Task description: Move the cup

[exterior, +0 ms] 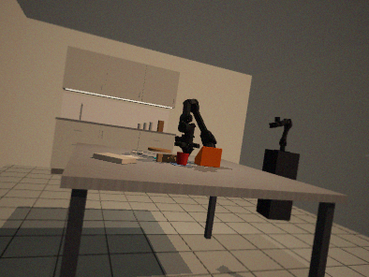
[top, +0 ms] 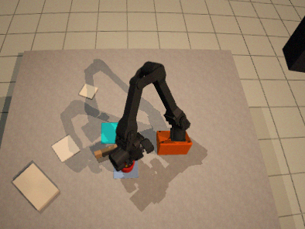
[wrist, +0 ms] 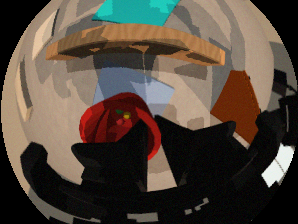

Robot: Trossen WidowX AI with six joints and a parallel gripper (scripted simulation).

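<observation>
The light blue pad lies 30 mm ahead of my gripper tip, 20 mm to the left of it and 50 mm below it. The rest, counted from my gripper tip: red cup: 30 mm ahead, 20 mm to the left; then wooden bar: 70 mm ahead, 70 mm to the right, 20 mm below.
</observation>
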